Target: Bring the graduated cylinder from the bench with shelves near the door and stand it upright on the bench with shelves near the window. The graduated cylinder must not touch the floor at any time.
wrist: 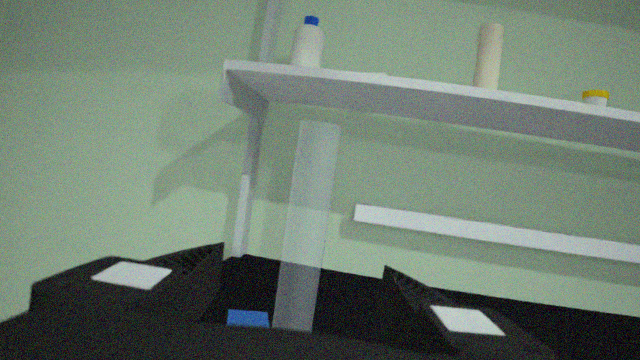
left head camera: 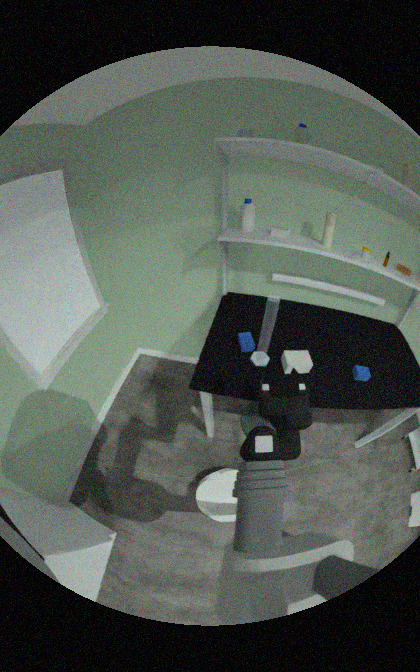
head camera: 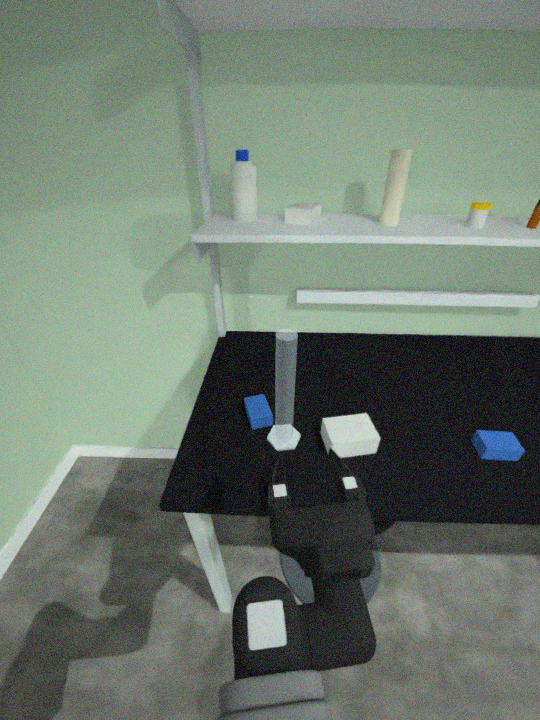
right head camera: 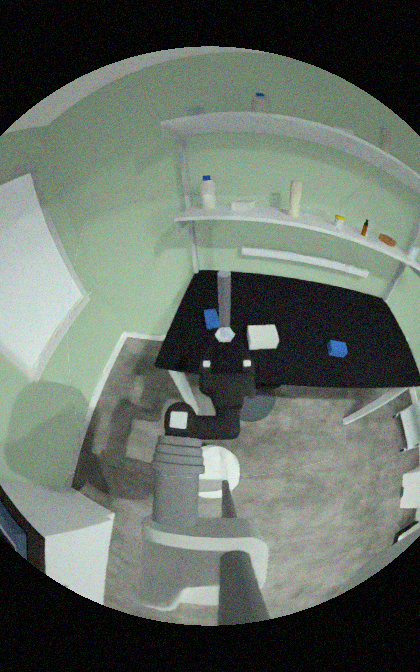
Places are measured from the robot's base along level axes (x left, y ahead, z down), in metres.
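Where they show: gripper, fingertip midpoint: (wrist: 301, 278) (head camera: 305, 454).
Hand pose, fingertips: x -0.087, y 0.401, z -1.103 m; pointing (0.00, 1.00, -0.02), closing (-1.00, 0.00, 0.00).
Note:
Each offset is from my fingertips to the top centre of the thing. Level surfaces: height alone.
The clear graduated cylinder {dx +0.000, dy +0.217, dz -0.104 m} (head camera: 285, 378) (left head camera: 269, 325) (right head camera: 224, 300) (wrist: 310, 215) stands upright on its pale hexagonal foot near the left end of the black bench {dz +0.217 m} (head camera: 406, 378) (left head camera: 340, 330) (right head camera: 300, 300). My gripper (head camera: 306, 459) (left head camera: 279, 376) (right head camera: 226, 350) (wrist: 301, 278) is open and empty. It is over the bench's front part, in front of the cylinder and apart from it. In the wrist view the cylinder shows between the two fingers, left of the middle; its foot is hidden by the gripper body. The frames do not tell whether this bench is by the door or the window.
A white box {dx -0.163, dy +0.181, dz +0.159 m} (head camera: 350, 436) (right head camera: 263, 337) lies right of the cylinder, a blue box {dx +0.062, dy +0.304, dz +0.177 m} (head camera: 258, 411) (wrist: 248, 318) close left, another blue box {dx -0.532, dy +0.109, dz +0.177 m} (head camera: 498, 445) farther right. A shelf (head camera: 348, 237) with bottles hangs above. A grey round disc (right head camera: 260, 405) shows below the bench's front edge.

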